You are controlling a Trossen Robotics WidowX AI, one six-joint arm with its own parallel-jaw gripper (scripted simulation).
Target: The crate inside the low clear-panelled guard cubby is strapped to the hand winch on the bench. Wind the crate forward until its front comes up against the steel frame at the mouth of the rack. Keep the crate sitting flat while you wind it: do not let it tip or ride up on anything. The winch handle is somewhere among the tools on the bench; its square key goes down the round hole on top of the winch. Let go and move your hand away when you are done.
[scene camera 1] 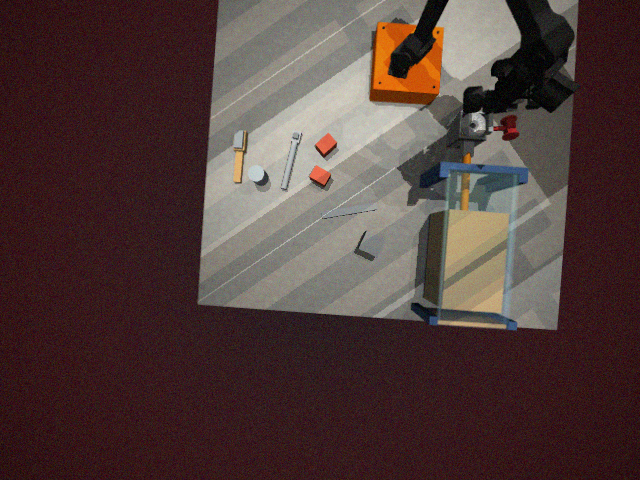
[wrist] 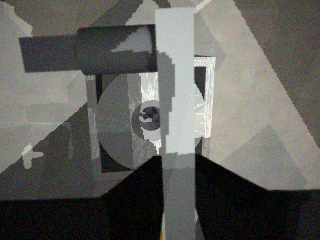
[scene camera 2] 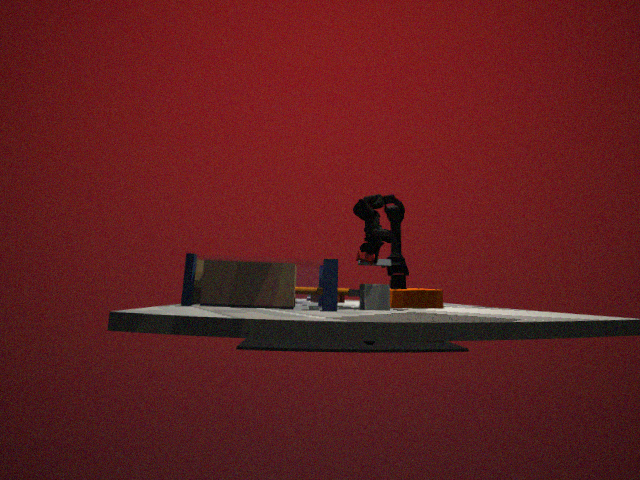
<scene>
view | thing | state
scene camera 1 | gripper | -
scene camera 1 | blue frame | -
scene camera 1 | clear-panelled cubby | -
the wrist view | gripper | -
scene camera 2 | gripper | -
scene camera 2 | grey winch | -
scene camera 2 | clear-panelled cubby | -
</scene>
